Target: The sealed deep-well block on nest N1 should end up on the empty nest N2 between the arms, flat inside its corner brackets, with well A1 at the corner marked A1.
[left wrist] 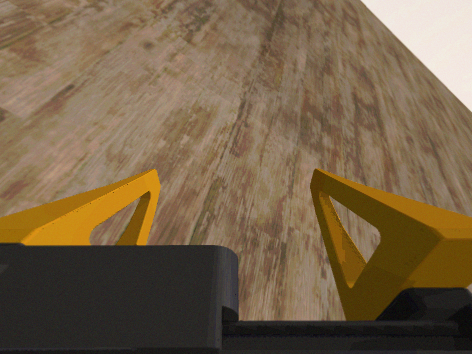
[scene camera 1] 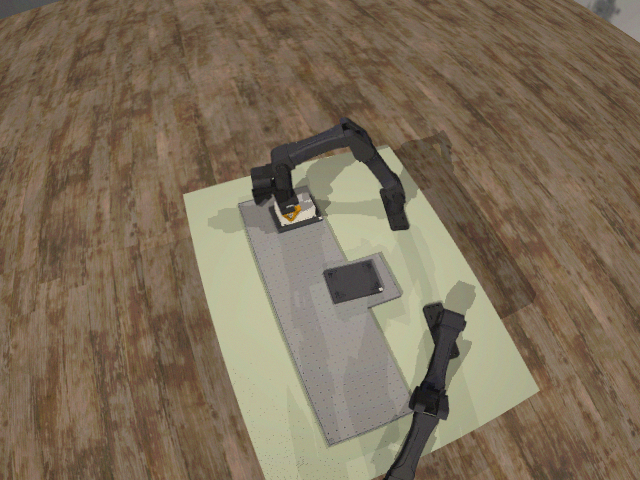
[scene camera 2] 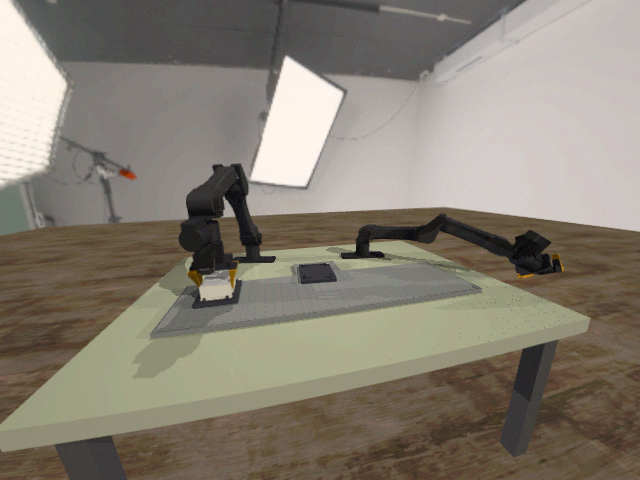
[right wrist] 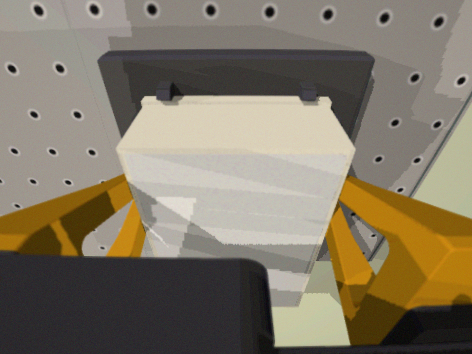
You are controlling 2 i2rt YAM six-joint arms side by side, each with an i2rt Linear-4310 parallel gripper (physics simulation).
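Frame: origin at the left arm's base, x ahead, y left, z up, level; metres.
Where they show: left gripper, fingertip midpoint: (left wrist: pixel 235 177) (scene camera 2: pixel 547 271); right gripper, fingertip midpoint: (scene camera 1: pixel 287 212) (scene camera 2: pixel 217 289) (right wrist: pixel 235 175); left arm's base at its link origin: (scene camera 1: pixel 440 331) (scene camera 2: pixel 362 256); right arm's base at its link origin: (scene camera 1: pixel 393 209) (scene camera 2: pixel 253 260).
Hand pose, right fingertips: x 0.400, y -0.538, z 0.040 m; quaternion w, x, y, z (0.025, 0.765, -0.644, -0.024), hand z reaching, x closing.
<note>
Things, the pixels of their top centre, and the offset from my right fingertips. Level surfaces: height alone.
- sealed deep-well block at its top centre: (right wrist: pixel 235 253) (scene camera 2: pixel 218 277) (scene camera 1: pixel 295 205) dx -0.028, dy -0.005, dz +0.026 m
- dark nest N1 at its top centre: (right wrist: pixel 236 206) (scene camera 2: pixel 219 287) (scene camera 1: pixel 295 210) dx -0.028, dy -0.005, dz -0.006 m
- Nest N2 at its top centre: (scene camera 1: pixel 353 279) (scene camera 2: pixel 316 269) dx -0.161, dy +0.304, dz -0.010 m
- grey perforated board at its surface level: dz -0.027 m
- pale green table at its surface level: dz -0.040 m
The sealed deep-well block (scene camera 1: pixel 306 205) (scene camera 2: pixel 216 290) (right wrist: pixel 235 215) is pale, with a grey-white top. It sits upright on dark nest N1 (scene camera 1: pixel 299 226) (scene camera 2: pixel 237 292) (right wrist: pixel 235 75), its far edge against two brackets in the right wrist view. My right gripper (scene camera 1: pixel 292 211) (scene camera 2: pixel 214 277) (right wrist: pixel 235 175) is shut on the block, its orange fingers against two opposite sides. The block's near end is partly hidden in the right wrist view. Nest N2 (scene camera 1: pixel 354 281) (scene camera 2: pixel 316 272) is bare, with a white mark at one corner. My left gripper (scene camera 2: pixel 541 268) (left wrist: pixel 235 177) is open, beyond the table edge.
A grey perforated board (scene camera 1: pixel 294 289) (scene camera 2: pixel 361 291) lies under both nests on the pale green table (scene camera 1: pixel 217 268) (scene camera 2: pixel 310 351). The left arm (scene camera 1: pixel 436 361) (scene camera 2: pixel 465 235) reaches out over the table's edge. The right arm (scene camera 1: pixel 320 147) (scene camera 2: pixel 219 186) arches above N1.
</note>
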